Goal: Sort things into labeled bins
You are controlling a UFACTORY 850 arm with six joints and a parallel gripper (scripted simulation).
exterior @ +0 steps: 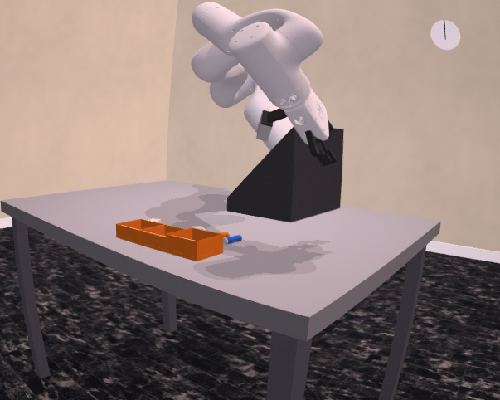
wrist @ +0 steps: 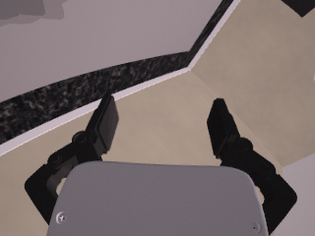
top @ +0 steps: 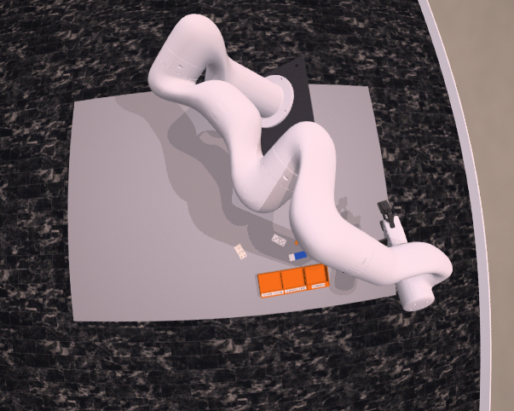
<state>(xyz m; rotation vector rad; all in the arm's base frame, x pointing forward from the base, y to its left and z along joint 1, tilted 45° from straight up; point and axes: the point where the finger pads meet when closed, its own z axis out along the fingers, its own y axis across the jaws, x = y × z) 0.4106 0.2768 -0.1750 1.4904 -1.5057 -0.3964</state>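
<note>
Right now my hand is 27 cm to the left of the orange three-compartment bin, 21 cm above it and 20 cm short of it. From my hand the other things lie so: blue-and-white block: 25 cm to the right, 22 cm below, 12 cm ahead; then orange battery: 24 cm to the right, 22 cm below, 6 cm ahead; then blue battery: 22 cm below, 18 cm to the right, 8 cm ahead.
</note>
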